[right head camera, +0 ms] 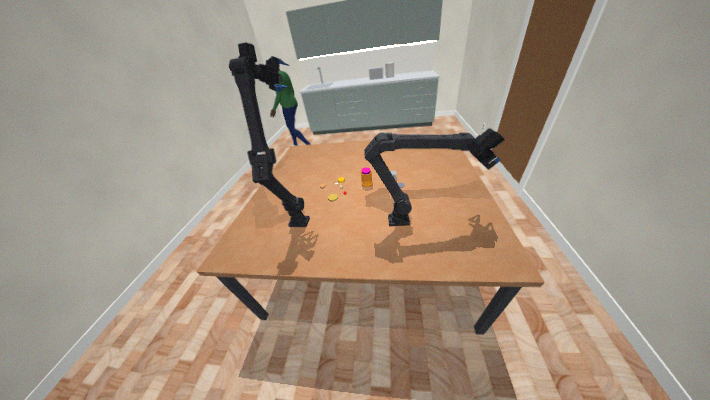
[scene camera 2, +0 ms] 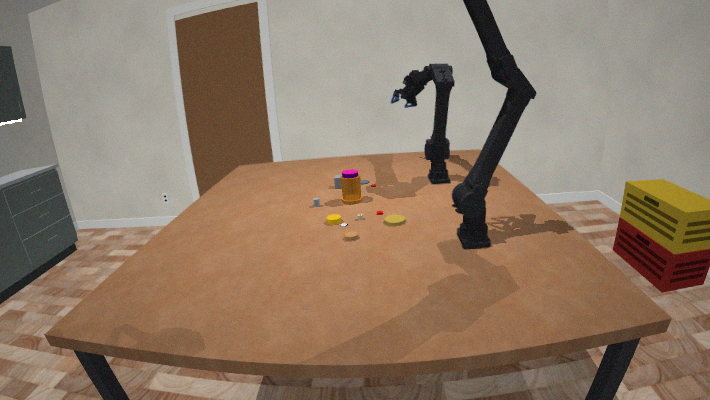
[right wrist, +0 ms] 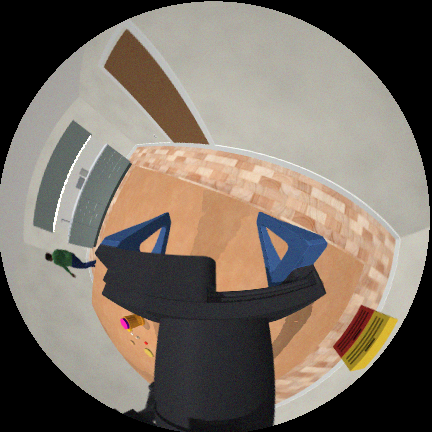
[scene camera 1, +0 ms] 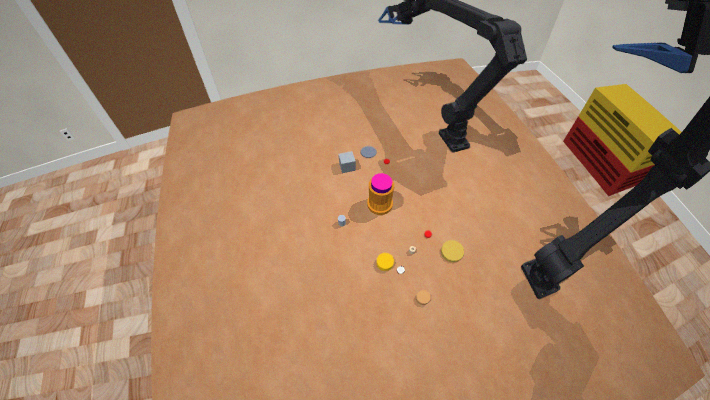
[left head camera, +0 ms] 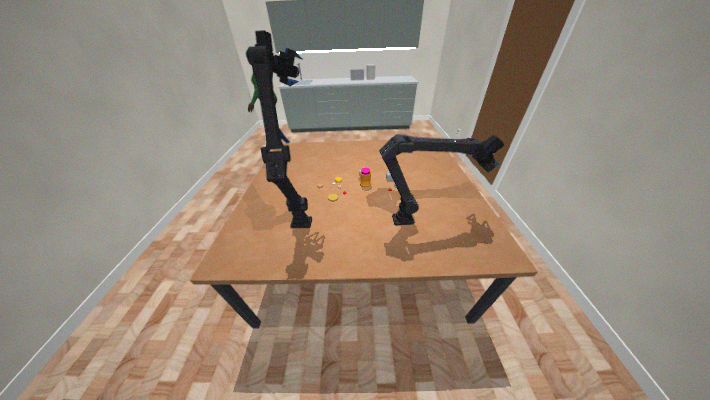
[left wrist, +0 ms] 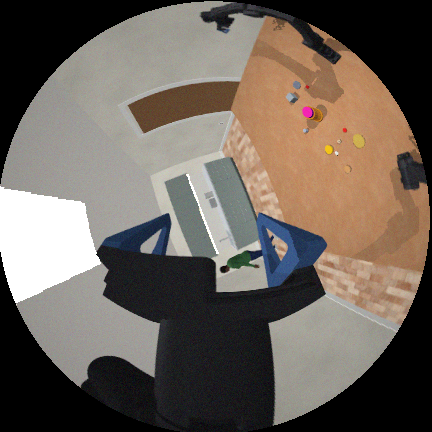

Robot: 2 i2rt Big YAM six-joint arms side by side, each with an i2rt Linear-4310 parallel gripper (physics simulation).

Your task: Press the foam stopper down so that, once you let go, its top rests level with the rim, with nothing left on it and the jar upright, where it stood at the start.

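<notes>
An orange see-through jar (left head camera: 365,180) (right head camera: 366,180) (scene camera 1: 380,201) (scene camera 2: 351,189) (right wrist: 134,321) stands upright on the table. A foam stopper, magenta on top with a purple side (left head camera: 365,171) (right head camera: 366,171) (scene camera 1: 382,182) (scene camera 2: 350,173) (left wrist: 308,112) (right wrist: 125,323), sits in its mouth and stands above the rim. Nothing lies on the stopper. My left gripper (left wrist: 213,217) (left head camera: 299,69) is open and empty, high above the table and far from the jar. My right gripper (right wrist: 213,216) (scene camera 2: 402,101) is open and empty, raised out to the side, away from the jar.
Near the jar are a grey block (scene camera 1: 347,162), a grey-blue disc (scene camera 1: 368,151), a small grey cylinder (scene camera 1: 341,220), a yellow puck (scene camera 1: 385,261), an olive disc (scene camera 1: 452,251), an orange disc (scene camera 1: 423,297) and small red and white pieces. A person (right head camera: 286,97) stands behind the table.
</notes>
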